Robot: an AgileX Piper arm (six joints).
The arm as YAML. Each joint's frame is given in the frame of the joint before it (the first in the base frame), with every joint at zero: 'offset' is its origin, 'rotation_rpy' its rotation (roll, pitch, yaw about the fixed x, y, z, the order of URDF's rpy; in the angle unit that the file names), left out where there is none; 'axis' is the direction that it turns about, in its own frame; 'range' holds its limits. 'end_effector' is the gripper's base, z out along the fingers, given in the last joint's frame.
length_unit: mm
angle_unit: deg
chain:
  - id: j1
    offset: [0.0, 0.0, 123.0]
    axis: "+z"
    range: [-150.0, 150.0]
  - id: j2
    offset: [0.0, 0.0, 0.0]
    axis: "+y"
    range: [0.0, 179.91]
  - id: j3
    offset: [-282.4, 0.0, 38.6]
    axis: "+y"
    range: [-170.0, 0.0]
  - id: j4
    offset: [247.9, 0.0, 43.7]
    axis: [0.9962, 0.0, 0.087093]
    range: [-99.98, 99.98]
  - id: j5
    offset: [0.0, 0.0, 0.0]
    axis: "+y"
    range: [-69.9, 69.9]
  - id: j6
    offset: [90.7, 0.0, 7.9]
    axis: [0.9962, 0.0, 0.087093]
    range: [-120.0, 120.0]
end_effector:
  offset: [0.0, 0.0, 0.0]
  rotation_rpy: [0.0, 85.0, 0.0]
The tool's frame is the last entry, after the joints.
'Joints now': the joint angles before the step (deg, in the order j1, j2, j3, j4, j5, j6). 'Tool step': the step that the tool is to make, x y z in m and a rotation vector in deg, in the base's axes. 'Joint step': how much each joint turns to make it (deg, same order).
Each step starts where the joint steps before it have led.
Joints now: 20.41 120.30 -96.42 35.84 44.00 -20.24
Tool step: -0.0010 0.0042 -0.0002 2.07 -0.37 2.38
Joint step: 0.03 0.31 0.00 4.09 0.64 -4.39
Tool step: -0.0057 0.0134 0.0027 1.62 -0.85 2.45
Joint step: 1.53 -0.10 0.00 2.66 -0.13 -2.56
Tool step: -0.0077 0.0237 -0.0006 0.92 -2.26 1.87
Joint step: 3.17 0.37 -0.02 1.44 -2.88 -1.47
